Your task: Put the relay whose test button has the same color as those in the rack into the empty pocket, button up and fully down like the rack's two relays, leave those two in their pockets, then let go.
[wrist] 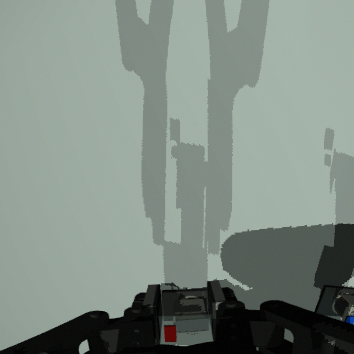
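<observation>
A clear-cased relay with a red test button stands at the bottom centre of the wrist view, button side up. My gripper is shut on it, with one dark finger pad against its left side and one against its right. A second relay with a blue button stands apart at the lower right edge, partly cut off by the frame and partly behind the gripper's right linkage. The rack, its two relays and the empty pocket do not show in this view, so their button colour cannot be told.
Both relays stand on a pale grey-green surface. Long shadows of the gripper and relays stretch up the view, and a darker rounded shadow lies between the two relays. The blue-button relay is close to the right side of the gripper.
</observation>
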